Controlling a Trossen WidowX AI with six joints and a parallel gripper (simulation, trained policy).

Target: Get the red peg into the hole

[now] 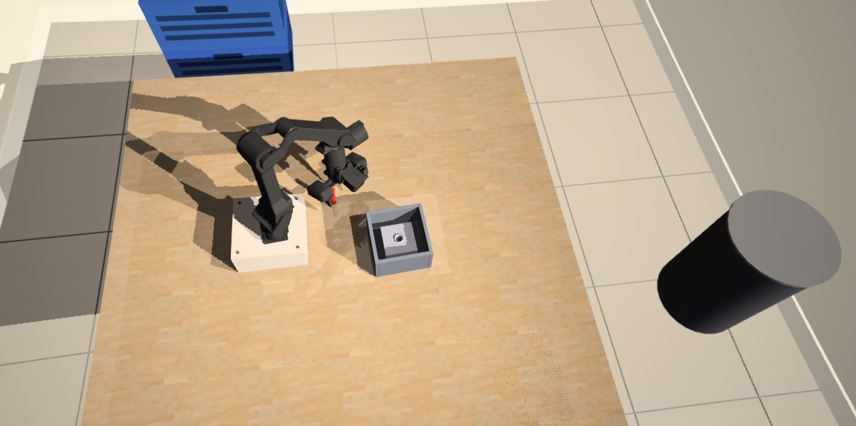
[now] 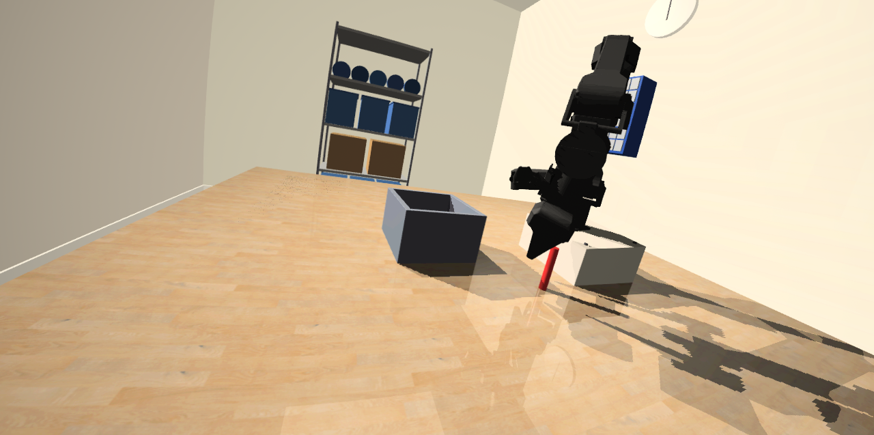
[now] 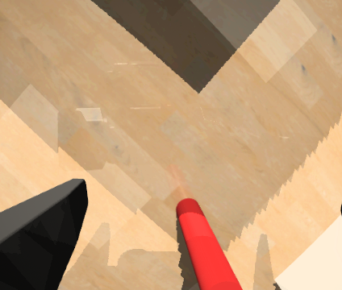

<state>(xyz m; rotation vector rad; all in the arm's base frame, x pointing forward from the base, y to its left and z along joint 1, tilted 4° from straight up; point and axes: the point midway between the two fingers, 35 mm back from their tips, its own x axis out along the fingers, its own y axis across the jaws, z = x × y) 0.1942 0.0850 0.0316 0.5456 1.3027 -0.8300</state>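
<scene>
My gripper tip is 20 mm past the red peg, 30 mm to the right of it and 30 mm above it. From my gripper tip the other things lie so: pale plate (130 mm ahead, 160 mm to the right, 30 mm below); grey box (130 mm ahead, 160 mm to the right, 40 mm below).
</scene>
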